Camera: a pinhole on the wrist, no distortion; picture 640 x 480 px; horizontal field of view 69.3 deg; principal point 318.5 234.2 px. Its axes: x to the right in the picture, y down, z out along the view. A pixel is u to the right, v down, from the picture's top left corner.
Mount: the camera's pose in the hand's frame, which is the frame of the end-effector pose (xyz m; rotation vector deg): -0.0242 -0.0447 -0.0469 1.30 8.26 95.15
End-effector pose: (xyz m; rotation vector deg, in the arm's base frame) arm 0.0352 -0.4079 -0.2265 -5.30 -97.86 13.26
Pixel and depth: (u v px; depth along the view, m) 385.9 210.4 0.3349
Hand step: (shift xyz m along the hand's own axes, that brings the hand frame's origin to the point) 0.0220 0.0323 0.2799
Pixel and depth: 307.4 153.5 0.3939
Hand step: 0.0845 -0.0162 0.3370
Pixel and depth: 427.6 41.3 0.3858
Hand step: 0.1652 0.0909 0.3118
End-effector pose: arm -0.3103 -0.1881 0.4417 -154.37 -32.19 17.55
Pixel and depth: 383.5 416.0 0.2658
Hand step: -0.1043 0.0047 0.2253
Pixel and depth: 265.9 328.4 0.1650
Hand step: -0.0390 -0.0529 0.1217
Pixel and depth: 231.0 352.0 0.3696
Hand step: -0.0733 -0.0924 0.3347
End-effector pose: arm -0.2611 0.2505 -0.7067 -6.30 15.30 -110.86
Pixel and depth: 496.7 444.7 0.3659
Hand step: -0.1655 0.1101 0.3239
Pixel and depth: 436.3 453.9 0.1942
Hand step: -0.1006 0.0120 0.1521
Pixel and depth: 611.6 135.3 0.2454
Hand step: 0.0376 0.1340 0.1797
